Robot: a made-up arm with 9 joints. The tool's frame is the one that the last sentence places.
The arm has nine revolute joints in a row. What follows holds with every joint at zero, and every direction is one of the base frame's.
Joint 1 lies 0.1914 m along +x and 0.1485 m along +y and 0.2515 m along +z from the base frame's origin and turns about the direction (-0.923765, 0.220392, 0.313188), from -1.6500 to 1.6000 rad.
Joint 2 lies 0.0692 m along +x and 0.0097 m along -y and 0.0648 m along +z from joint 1 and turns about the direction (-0.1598, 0.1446, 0.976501), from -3.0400 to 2.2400 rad.
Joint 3 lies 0.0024 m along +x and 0.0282 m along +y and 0.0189 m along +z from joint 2 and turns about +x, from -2.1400 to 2.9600 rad.
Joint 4 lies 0.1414 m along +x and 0.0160 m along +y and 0.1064 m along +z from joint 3 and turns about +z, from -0.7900 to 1.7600 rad.
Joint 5 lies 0.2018 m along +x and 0.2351 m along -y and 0.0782 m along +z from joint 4 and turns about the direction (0.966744, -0.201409, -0.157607), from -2.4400 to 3.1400 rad.
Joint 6 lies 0.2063 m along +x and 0.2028 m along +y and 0.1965 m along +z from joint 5 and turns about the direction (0.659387, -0.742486, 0.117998), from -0.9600 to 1.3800 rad.
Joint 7 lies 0.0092 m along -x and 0.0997 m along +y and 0.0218 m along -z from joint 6 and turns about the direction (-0.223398, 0.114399, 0.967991), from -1.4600 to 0.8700 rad.
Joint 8 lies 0.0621 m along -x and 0.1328 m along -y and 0.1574 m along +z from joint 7 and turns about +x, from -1.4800 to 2.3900 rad.
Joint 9 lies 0.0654 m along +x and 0.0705 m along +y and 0.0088 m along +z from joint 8 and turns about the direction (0.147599, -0.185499, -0.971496), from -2.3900 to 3.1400 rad.
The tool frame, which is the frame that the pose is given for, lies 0.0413 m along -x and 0.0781 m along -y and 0.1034 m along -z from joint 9; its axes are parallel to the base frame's.
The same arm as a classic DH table. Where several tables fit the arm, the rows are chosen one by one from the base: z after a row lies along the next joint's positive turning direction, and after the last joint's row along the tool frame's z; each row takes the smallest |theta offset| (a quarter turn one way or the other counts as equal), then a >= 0, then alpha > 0; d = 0 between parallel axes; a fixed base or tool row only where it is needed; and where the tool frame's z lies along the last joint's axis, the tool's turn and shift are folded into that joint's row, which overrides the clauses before.
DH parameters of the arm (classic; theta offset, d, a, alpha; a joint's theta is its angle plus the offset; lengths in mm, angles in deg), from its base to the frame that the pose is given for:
base (fixed): 76.58 301.5 188.9 -71.75
joint 1: 6.8 -251.9 -3.3 60.97
joint 2: 11.35 118.7 25.1 99.2
joint 3: 8.42 147.5 16 -90
joint 4: -11.77 223.8 -189 99.07
joint 5: 67.77 544 294.1 -39.79
joint 6: -61.74 -303.1 58 -96.78
joint 7: 49.16 126.7 -150.4 102.91
joint 8: -4.07 38.8 67.6 81.51
joint 9: 52.3 127.2 -80.9 -166.29
tool (fixed): -38.51 41.7 0 0
Joint limits (deg, base to tool): -94.54..91.67 -174.18..128.34 -122.61..169.6 -45.26..100.84 -139.8..179.91 -55..79.07 -83.65..49.85 -84.8..136.94 -136.94..179.91

